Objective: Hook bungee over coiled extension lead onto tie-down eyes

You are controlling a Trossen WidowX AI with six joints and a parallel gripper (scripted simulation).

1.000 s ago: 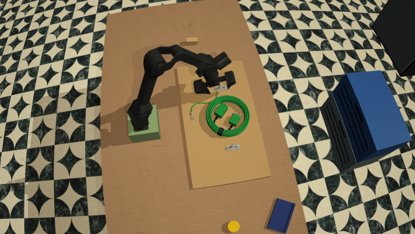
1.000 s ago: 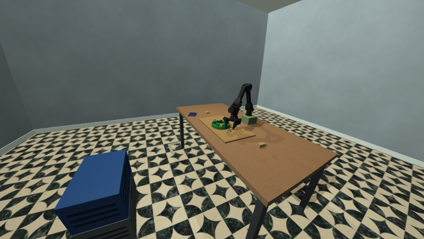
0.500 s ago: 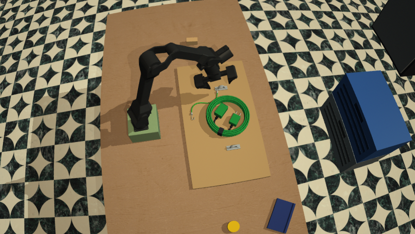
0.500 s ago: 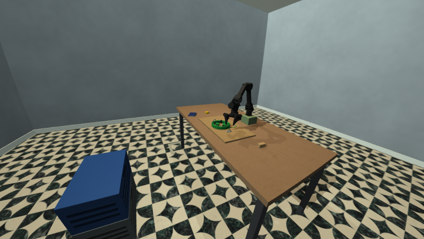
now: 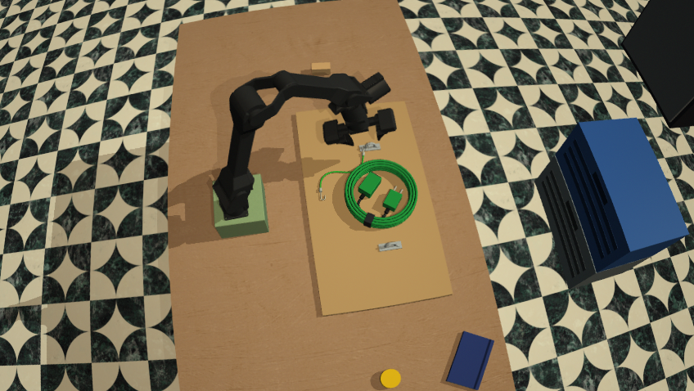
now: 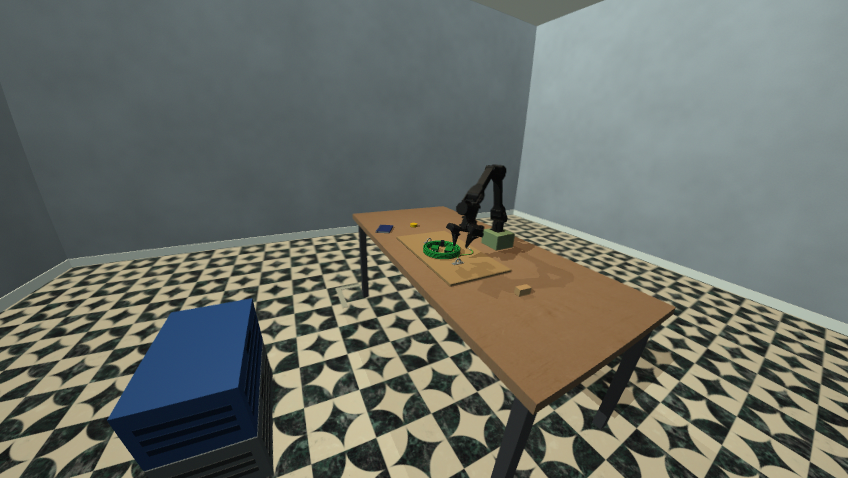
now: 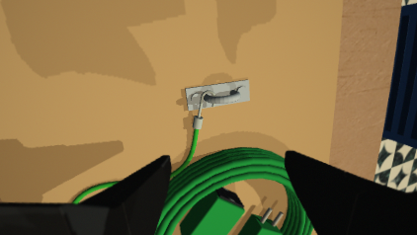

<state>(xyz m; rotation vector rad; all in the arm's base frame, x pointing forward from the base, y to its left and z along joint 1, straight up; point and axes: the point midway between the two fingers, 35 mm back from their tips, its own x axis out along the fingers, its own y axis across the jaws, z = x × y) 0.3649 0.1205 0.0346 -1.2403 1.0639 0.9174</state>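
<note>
Now: hand 1 cm past the board, 13 cm to the left of it and 11 cm above it. Round my hand: small wooden block 5 cm behind, 35 cm to the left, 10 cm below; then yellow disc 7 cm behind, 62 cm to the right, 11 cm below.
</note>
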